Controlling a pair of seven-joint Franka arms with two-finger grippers.
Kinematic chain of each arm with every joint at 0, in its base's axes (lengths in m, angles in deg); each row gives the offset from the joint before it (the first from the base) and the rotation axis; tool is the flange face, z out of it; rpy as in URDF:
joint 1: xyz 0 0 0.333 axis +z
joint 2: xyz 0 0 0 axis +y
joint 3: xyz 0 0 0.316 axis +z
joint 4: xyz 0.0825 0 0 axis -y
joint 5: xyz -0.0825 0 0.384 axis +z
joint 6: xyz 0 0 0 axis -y
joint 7: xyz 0.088 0 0 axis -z
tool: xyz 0 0 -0.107 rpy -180 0 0
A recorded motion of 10 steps. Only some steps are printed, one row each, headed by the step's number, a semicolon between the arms.
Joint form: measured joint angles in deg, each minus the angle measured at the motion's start. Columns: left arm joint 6, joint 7, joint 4, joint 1, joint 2, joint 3, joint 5; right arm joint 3, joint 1, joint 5, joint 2, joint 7, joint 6, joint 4.
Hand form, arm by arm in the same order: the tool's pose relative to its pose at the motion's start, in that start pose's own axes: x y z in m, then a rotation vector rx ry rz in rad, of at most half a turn. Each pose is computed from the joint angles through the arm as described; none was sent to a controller.
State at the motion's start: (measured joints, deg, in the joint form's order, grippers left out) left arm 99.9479 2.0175 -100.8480 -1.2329 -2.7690 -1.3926 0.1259; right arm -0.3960 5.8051 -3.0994 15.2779 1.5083 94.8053 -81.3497
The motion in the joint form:
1: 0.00 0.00 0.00 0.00 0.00 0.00 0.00; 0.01 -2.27 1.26 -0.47 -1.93 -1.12 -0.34
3: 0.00 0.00 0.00 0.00 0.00 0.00 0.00; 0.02 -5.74 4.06 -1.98 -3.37 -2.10 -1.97
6: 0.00 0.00 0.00 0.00 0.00 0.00 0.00; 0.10 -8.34 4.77 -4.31 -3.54 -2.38 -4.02
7: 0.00 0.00 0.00 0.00 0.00 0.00 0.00; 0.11 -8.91 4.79 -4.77 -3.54 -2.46 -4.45
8: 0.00 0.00 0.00 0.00 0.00 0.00 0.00; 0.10 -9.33 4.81 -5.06 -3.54 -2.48 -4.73
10: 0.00 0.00 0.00 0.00 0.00 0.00 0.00; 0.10 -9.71 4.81 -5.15 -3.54 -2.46 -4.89
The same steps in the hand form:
1: 0.0000 0.0000 0.0000 0.0000 0.0000 0.0000; -0.0045 0.0230 0.0008 0.0234 -0.0193 0.0074
3: 0.0000 0.0000 0.0000 0.0000 0.0000 0.0000; -0.0157 0.0556 0.0012 0.0761 -0.0382 0.0456
6: 0.0000 0.0000 0.0000 0.0000 0.0000 0.0000; -0.0304 0.0808 -0.0048 0.0911 -0.0379 0.0874
7: 0.0000 0.0000 0.0000 0.0000 0.0000 0.0000; -0.0337 0.0864 -0.0057 0.0921 -0.0389 0.0971
8: 0.0000 0.0000 0.0000 0.0000 0.0000 0.0000; -0.0358 0.0907 -0.0061 0.0928 -0.0391 0.1046
10: 0.0000 0.0000 0.0000 0.0000 0.0000 0.0000; -0.0368 0.0946 -0.0055 0.0932 -0.0401 0.1112

